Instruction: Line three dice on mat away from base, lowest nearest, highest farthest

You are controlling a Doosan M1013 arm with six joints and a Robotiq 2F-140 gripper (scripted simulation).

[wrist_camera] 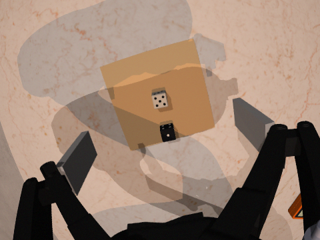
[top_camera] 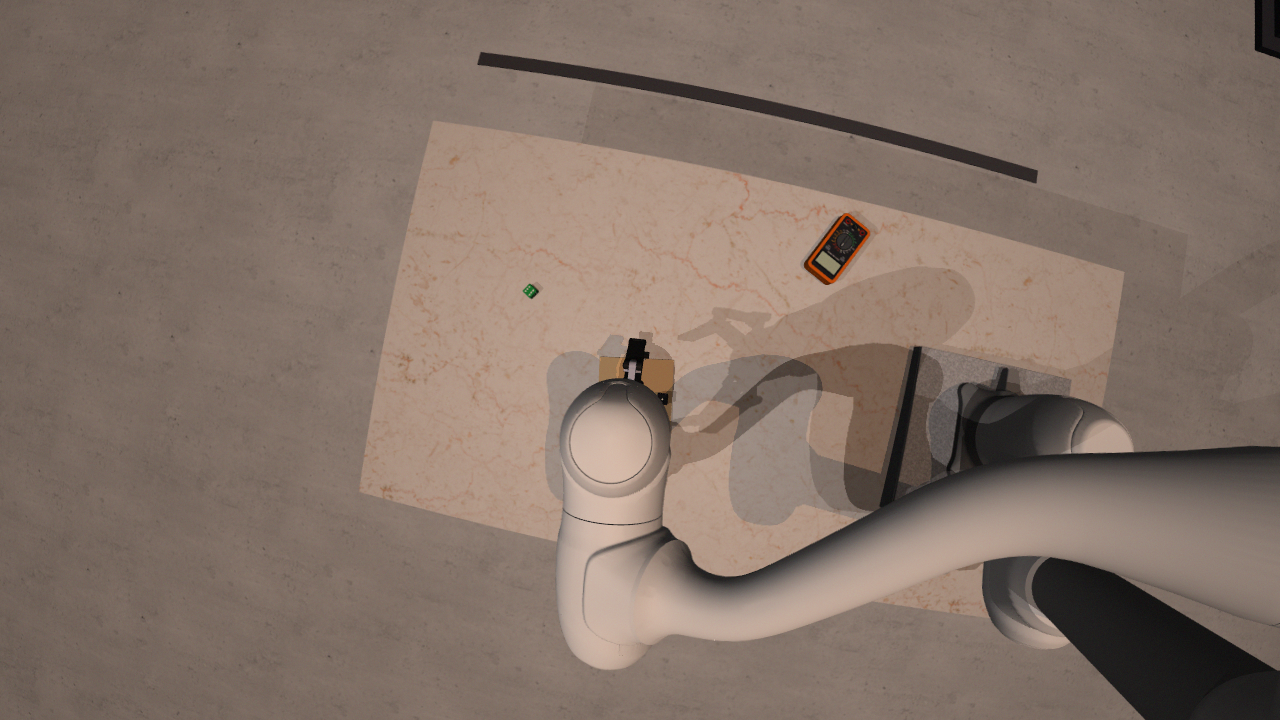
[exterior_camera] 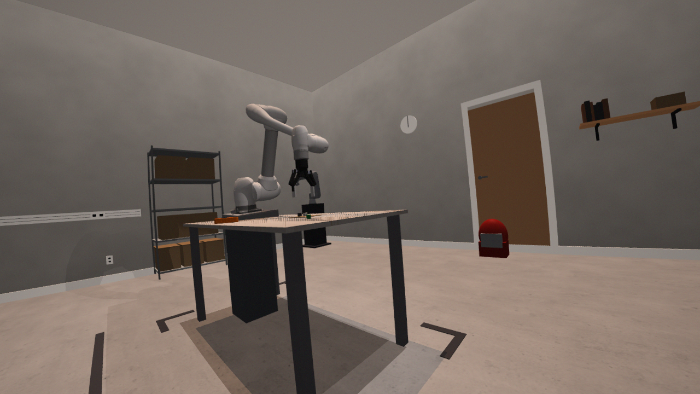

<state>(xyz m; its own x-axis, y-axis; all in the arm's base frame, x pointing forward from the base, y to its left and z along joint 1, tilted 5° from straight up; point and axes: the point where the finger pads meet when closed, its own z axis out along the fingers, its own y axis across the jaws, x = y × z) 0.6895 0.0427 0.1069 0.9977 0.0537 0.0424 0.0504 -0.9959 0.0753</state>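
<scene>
The green die is 230 mm ahead of my hand, 160 mm to the right of it and 120 mm below it. From my hand the other things lie so: black die (120 mm below, 50 mm behind); white die (120 mm below); mat (130 mm below).
</scene>
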